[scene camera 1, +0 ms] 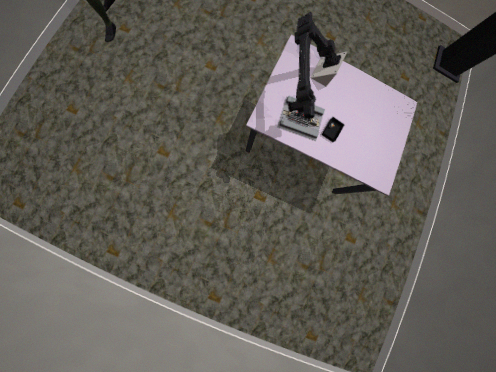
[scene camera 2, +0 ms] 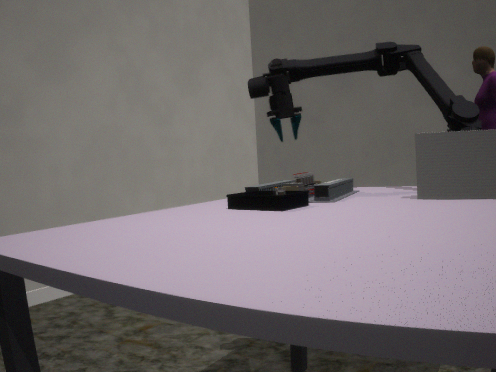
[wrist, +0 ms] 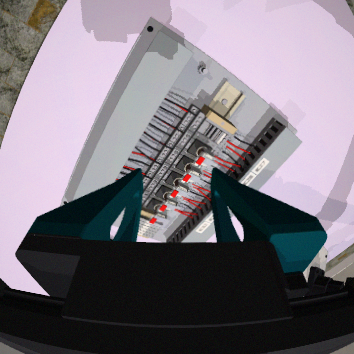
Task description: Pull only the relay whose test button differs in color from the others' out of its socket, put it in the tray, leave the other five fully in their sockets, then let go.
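Places are measured from the arm's base along level axes (x right, y ahead, z up), in centimetres.
Pixels of known places: gripper, fingertip midpoint: (scene camera 1: pixel 297 112) (scene camera 2: pixel 289 140) (wrist: pixel 176 176); arm's base at its link origin: (scene camera 1: pixel 332 62) (scene camera 2: pixel 469 157) (wrist: pixel 310 289).
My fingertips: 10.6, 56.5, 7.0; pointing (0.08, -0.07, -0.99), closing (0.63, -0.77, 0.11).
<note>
Ahead of a thing's pixels: the offset from my fingertips to its middle, as dx, dy, dz. "pt": to the spot under its first point. Level surfaces: height alone.
My gripper (scene camera 2: pixel 288 140) (wrist: pixel 176 176) is open and empty, well above the grey relay panel (scene camera 1: pixel 300 131) (scene camera 2: pixel 334 189) (wrist: pixel 187 59). In the wrist view, several relays with red test buttons @[-6.8, -7.6, -12.3] (wrist: pixel 174 193) stand in a slanting row in their sockets, seen between and beyond the fingertips. Whether each is fully seated is too small to tell. The black tray @[-33.1, -10.2, -15.3] (scene camera 1: pixel 328 135) (scene camera 2: pixel 267 201) lies beside the panel. A small pale relay @[-30.6, -12.0, -14.5] (scene camera 1: pixel 332 125) lies in the tray in scene camera 1, apart from the gripper; its button colour is too small to read there. The tray does not show in the wrist view.
Red and black wires run along both sides of the row. A slotted black wire duct @[pt +6.9, -13.8, -14.7] (wrist: pixel 270 131) stands along one panel side, and a grey covered duct @[pt -0.3, +3.7, -12.7] (wrist: pixel 135 95) along the other. The arm's pale base block (scene camera 2: pixel 455 165) stands on the pink table @[dz -17.0] (scene camera 1: pixel 372 135) (scene camera 2: pixel 210 245).
</note>
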